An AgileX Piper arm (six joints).
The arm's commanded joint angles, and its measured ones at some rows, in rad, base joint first. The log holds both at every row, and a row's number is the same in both.
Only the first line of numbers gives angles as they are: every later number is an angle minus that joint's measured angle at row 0.
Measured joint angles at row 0:
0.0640 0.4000 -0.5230 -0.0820 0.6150 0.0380
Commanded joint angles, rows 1 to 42:
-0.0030 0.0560 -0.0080 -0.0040 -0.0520 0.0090
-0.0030 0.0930 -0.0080 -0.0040 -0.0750 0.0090
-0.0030 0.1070 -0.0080 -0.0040 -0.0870 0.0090
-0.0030 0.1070 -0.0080 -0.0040 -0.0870 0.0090
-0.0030 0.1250 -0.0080 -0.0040 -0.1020 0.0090
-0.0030 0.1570 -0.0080 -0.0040 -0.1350 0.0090
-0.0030 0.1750 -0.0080 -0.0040 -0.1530 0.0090
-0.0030 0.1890 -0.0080 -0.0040 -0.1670 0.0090
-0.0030 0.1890 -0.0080 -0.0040 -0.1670 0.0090
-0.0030 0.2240 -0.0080 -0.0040 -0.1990 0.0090
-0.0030 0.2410 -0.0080 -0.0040 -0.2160 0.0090
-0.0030 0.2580 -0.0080 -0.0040 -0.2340 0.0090
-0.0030 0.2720 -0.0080 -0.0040 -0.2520 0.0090
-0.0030 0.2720 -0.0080 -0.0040 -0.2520 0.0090
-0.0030 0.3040 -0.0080 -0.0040 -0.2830 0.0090
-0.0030 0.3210 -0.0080 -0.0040 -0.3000 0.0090
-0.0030 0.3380 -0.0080 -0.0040 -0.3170 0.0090
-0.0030 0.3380 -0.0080 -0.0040 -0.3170 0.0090
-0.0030 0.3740 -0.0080 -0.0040 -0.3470 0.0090
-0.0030 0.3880 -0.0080 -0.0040 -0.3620 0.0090
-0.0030 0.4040 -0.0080 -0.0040 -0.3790 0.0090
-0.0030 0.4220 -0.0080 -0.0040 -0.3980 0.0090
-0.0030 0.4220 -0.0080 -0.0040 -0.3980 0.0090
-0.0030 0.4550 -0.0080 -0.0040 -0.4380 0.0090
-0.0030 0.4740 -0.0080 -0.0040 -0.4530 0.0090
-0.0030 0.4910 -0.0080 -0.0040 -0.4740 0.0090
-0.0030 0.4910 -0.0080 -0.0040 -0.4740 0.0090
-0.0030 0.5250 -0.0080 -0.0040 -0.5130 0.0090
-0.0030 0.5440 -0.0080 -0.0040 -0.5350 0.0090
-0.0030 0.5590 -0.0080 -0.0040 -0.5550 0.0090
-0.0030 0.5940 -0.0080 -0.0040 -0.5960 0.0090
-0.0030 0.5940 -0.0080 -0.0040 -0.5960 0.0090
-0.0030 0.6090 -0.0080 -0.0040 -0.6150 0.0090
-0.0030 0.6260 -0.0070 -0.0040 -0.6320 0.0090
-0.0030 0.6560 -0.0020 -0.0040 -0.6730 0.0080
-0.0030 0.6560 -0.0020 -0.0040 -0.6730 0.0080
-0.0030 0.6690 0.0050 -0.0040 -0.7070 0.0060
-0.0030 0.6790 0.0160 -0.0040 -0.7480 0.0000
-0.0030 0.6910 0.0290 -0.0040 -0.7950 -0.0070
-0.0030 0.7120 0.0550 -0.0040 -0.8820 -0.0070
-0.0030 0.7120 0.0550 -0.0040 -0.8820 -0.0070
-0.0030 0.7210 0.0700 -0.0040 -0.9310 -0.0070
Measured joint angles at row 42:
0.0000 0.7020 0.0410 0.0000 -0.8030 -0.0030
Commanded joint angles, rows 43 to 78:
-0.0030 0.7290 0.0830 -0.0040 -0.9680 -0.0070
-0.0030 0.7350 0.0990 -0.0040 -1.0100 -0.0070
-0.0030 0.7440 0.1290 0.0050 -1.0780 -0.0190
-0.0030 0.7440 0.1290 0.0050 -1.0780 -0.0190
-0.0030 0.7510 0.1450 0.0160 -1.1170 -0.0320
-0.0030 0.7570 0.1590 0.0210 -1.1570 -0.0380
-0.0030 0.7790 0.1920 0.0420 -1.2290 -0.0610
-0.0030 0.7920 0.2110 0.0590 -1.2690 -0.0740
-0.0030 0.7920 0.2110 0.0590 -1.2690 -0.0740
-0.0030 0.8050 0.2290 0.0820 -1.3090 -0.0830
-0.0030 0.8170 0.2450 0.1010 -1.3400 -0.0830
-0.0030 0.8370 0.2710 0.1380 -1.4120 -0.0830
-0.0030 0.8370 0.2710 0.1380 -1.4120 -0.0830
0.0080 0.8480 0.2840 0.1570 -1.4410 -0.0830
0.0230 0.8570 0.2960 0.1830 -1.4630 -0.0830
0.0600 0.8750 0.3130 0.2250 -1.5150 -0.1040
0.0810 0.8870 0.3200 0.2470 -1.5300 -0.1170
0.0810 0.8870 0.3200 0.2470 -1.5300 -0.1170
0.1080 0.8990 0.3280 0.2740 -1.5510 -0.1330
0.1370 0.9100 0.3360 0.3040 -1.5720 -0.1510
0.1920 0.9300 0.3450 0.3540 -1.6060 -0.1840
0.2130 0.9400 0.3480 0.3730 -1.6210 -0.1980
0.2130 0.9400 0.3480 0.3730 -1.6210 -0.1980
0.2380 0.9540 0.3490 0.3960 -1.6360 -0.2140
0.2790 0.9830 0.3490 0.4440 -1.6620 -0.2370
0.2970 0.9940 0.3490 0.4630 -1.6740 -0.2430
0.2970 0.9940 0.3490 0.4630 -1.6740 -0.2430
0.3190 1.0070 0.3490 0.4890 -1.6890 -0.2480
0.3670 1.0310 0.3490 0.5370 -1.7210 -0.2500
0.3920 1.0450 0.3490 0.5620 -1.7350 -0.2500
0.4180 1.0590 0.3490 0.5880 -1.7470 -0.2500
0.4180 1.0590 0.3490 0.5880 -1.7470 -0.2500
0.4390 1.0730 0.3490 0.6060 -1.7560 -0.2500
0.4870 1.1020 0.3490 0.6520 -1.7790 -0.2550
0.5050 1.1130 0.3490 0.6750 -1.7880 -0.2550
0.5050 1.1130 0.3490 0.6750 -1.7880 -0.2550
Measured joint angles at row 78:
0.4530 1.0870 0.3480 0.6100 -1.7420 -0.2420
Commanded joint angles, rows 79 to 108:
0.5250 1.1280 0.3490 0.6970 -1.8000 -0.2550
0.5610 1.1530 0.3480 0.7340 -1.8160 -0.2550
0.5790 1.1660 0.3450 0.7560 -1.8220 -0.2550
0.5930 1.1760 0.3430 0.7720 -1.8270 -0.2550
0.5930 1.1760 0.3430 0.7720 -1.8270 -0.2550
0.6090 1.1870 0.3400 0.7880 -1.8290 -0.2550
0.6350 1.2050 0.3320 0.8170 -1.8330 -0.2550
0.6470 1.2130 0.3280 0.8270 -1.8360 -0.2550
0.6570 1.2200 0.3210 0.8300 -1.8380 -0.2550
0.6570 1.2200 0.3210 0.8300 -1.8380 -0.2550
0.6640 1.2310 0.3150 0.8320 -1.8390 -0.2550
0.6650 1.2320 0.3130 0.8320 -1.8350 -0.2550
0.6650 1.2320 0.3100 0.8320 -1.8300 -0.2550
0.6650 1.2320 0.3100 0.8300 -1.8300 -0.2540
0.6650 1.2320 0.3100 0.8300 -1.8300 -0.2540
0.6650 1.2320 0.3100 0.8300 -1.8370 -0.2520
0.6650 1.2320 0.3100 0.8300 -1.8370 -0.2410
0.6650 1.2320 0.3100 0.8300 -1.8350 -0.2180
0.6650 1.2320 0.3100 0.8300 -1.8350 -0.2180
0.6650 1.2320 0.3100 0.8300 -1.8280 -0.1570
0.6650 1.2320 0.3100 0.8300 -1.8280 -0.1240
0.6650 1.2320 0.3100 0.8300 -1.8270 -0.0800
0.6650 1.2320 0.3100 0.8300 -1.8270 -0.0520
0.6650 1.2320 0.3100 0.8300 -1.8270 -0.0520
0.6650 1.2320 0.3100 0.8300 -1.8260 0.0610
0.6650 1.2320 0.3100 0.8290 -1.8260 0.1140
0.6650 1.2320 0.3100 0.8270 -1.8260 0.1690
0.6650 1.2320 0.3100 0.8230 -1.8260 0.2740
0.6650 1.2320 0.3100 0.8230 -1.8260 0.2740
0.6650 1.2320 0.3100 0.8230 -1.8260 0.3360
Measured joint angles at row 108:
0.6600 1.2320 0.3200 0.8330 -1.8160 0.1830
